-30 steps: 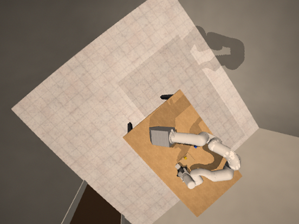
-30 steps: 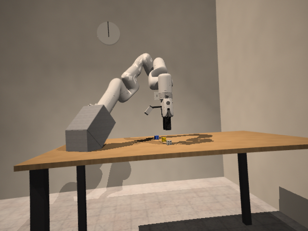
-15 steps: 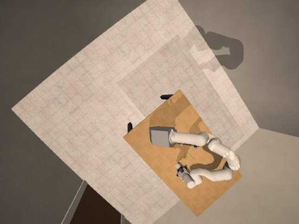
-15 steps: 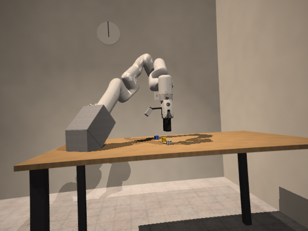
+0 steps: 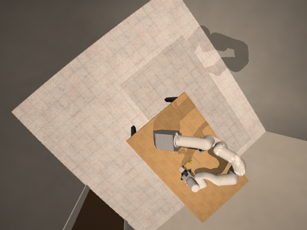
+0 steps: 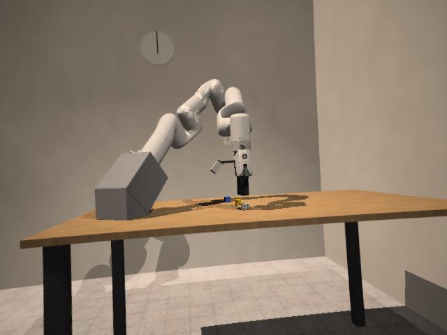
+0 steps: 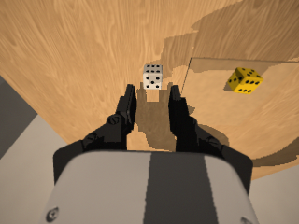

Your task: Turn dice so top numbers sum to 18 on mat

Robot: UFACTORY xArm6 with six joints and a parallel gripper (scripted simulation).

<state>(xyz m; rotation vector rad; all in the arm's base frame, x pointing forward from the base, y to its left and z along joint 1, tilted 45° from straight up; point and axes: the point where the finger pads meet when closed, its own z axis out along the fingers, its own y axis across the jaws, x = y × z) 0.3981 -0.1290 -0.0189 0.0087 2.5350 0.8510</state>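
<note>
Now: hand 1 cm short of the white die and 6 cm above it. Round my hand: yellow die: 1 cm behind, 12 cm to the left, 6 cm below; then blue die: 5 cm behind, 29 cm to the left, 6 cm below; then tan mat: 4 cm ahead, 12 cm to the left, 7 cm below.
</note>
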